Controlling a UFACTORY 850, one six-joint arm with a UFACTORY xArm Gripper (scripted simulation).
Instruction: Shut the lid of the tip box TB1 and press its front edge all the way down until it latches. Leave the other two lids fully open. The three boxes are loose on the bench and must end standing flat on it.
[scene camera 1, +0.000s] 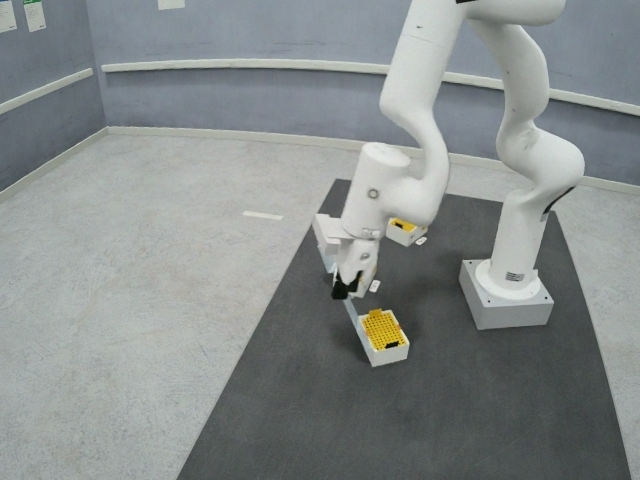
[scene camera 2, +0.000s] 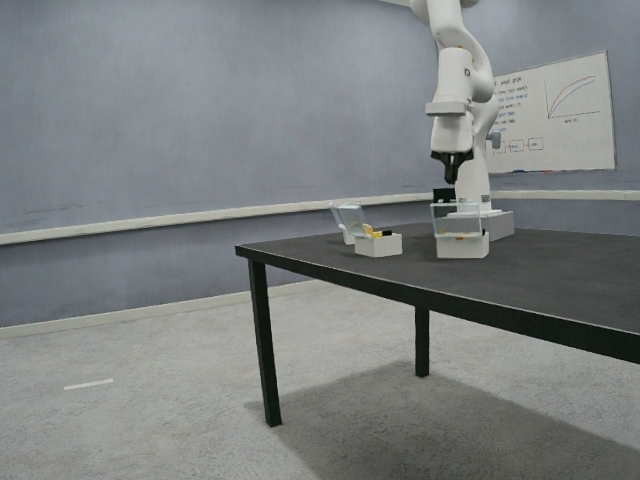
Path:
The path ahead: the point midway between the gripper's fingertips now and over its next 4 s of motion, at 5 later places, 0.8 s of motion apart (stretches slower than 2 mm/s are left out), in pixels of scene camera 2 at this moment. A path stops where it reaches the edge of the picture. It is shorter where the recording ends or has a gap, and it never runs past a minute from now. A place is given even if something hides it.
The gripper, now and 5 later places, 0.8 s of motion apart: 450, 183; 447, 183; 447, 190; 448, 205; 448, 213; 450, 211

